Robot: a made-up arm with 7 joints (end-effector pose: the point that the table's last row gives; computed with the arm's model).
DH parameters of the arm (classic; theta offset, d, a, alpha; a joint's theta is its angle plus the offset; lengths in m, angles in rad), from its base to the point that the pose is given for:
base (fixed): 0 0.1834 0 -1.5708
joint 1: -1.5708 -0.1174 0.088 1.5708
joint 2: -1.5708 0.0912 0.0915 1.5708
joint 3: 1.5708 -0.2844 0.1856 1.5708
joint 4: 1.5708 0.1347 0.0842 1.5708
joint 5: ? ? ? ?
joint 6: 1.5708 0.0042 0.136 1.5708
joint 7: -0.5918 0 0.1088 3.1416
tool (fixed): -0.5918 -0.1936 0 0
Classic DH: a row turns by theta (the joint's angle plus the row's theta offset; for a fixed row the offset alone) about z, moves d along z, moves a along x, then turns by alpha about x.
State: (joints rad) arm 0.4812 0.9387 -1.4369 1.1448 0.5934 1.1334 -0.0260
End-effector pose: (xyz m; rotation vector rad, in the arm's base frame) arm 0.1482 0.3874 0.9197 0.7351 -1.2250 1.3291
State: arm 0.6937 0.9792 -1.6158 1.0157 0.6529 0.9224 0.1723
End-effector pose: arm 0.2699 0.4569 0.7574 0.8440 -0.6094 1.2411
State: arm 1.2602 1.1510 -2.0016 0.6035 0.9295 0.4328 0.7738
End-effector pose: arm 0.1581 0.4677 0.3903 0.7139 0.5934 1.2054
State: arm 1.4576 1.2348 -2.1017 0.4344 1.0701 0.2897 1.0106
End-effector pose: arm 0.0778 0.4002 0.3470 0.6331 0.7901 1.2698
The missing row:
joint 5: 0 -0.2026 -0.2128 -1.5708
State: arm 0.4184 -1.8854 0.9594 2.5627 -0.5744 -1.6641 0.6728
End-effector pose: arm -0.2879 -0.4393 0.2083 0.8640 0.6322 -1.5944
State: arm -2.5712 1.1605 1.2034 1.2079 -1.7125 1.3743 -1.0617
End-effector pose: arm 0.1235 0.3990 -0.5743 1.1264 0.5241 0.3547
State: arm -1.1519 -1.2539 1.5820 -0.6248 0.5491 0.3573 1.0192
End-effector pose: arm 0.1075 -0.2459 -0.0957 0.8491 0.7426 -1.0455
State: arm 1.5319 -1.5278 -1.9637 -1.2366 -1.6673 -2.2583 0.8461
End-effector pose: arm -0.1850 -0.4663 -0.1223 -0.1459 -1.1066 -2.6422
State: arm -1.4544 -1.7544 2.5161 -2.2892 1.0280 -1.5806 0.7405
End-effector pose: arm -0.2144 -0.4803 0.2217 -0.8876 0.9920 2.5969
